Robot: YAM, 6 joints.
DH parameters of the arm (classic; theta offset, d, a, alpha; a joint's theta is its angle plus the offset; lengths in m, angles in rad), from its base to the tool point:
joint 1: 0 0.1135 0.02 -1.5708
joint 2: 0 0 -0.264 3.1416
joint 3: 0.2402 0 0.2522 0
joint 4: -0.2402 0 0.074 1.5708
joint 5: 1.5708 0 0 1.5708
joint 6: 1.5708 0.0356 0 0
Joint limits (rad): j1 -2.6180..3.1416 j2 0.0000..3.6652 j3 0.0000..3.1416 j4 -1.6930..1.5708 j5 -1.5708..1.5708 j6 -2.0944..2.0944
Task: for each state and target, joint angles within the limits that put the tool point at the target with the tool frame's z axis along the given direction. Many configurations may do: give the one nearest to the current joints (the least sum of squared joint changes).
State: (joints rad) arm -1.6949 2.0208 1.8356 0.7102 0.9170 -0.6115
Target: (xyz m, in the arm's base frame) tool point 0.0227 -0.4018 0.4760 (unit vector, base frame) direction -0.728 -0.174 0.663
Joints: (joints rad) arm -1.4485 2.0378 1.9158 1.5669 0.8388 -0.6115
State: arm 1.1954 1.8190 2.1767 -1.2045 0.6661 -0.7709
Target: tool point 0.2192 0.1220 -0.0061 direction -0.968 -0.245 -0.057
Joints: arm 0.4759 2.6819 1.2900 -1.6912 -0.2276 -0.7709
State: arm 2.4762 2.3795 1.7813 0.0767 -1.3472 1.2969
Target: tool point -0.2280 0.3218 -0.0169 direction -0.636 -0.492 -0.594
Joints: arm 2.1150 2.5385 1.4698 -0.6551 -0.9258 1.2969
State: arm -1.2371 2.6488 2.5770 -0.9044 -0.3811 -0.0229
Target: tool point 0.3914 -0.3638 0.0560 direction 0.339 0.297 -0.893
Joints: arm -0.7788 2.9308 2.6628 -1.2662 -0.4661 -0.0229
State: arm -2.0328 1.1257 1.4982 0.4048 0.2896 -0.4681
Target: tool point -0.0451 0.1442 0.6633 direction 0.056 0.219 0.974
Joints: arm -1.2384 0.8152 2.0234 0.5540 -0.1247 -0.4681
